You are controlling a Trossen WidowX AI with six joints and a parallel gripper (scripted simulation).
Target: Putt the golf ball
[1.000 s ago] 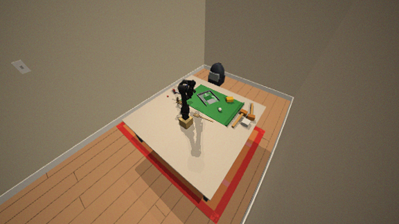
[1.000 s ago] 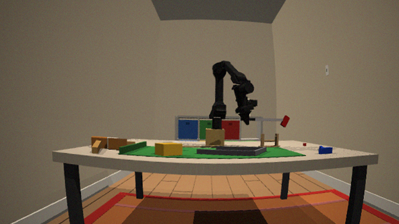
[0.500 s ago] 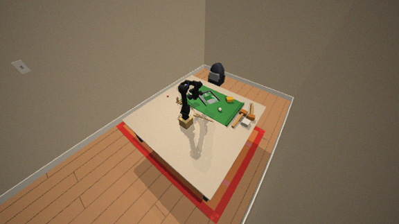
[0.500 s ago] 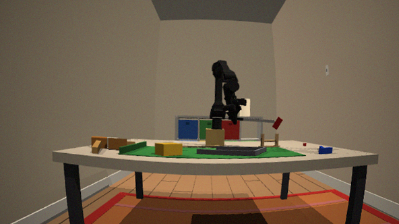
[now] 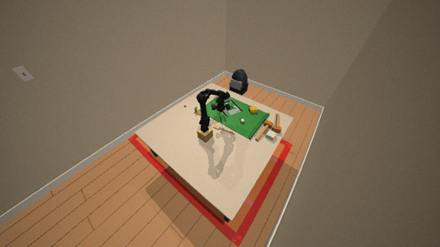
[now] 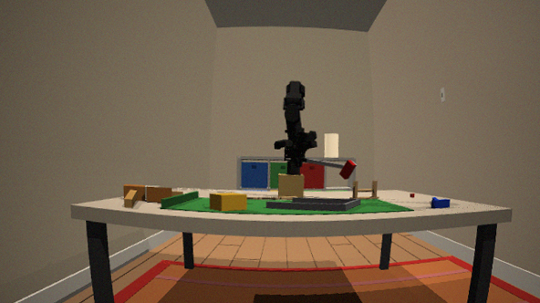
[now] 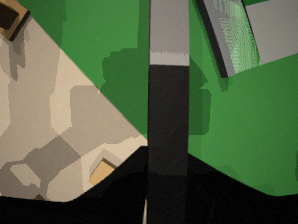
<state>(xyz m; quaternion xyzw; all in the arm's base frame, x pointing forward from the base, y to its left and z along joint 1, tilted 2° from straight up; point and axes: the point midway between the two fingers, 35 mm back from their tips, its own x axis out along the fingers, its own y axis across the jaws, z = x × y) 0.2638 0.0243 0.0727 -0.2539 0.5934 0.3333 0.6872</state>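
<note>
My gripper tip is now 13 cm above the wooden stick, 10 cm to the left of it and 9 cm past it. Also, from my gripper tip: green mat: 21 cm ahead, 13 cm below, 3 cm to the right; then red putter: 9 cm to the left, 7 cm ahead, 1 cm above; then white golf ball: 20 cm to the right, 15 cm ahead, 11 cm below.
</note>
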